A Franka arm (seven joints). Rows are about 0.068 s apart.
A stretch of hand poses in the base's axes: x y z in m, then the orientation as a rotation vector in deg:
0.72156 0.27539 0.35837 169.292 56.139 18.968
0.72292 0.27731 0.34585 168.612 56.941 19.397
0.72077 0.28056 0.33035 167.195 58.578 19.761
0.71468 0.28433 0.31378 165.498 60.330 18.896
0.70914 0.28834 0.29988 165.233 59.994 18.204
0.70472 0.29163 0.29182 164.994 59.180 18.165
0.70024 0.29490 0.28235 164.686 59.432 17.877
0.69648 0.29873 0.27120 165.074 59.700 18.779
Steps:
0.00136 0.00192 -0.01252 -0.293 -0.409 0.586
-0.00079 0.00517 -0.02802 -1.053 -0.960 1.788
-0.00688 0.00894 -0.04459 -2.385 -0.887 3.094
-0.01242 0.01295 -0.05849 -2.913 -0.619 2.902
-0.01684 0.01624 -0.06655 -3.339 -0.771 2.407
-0.02132 0.01951 -0.07602 -3.636 -0.686 2.602
-0.02508 0.02334 -0.08717 -2.954 -1.042 2.740

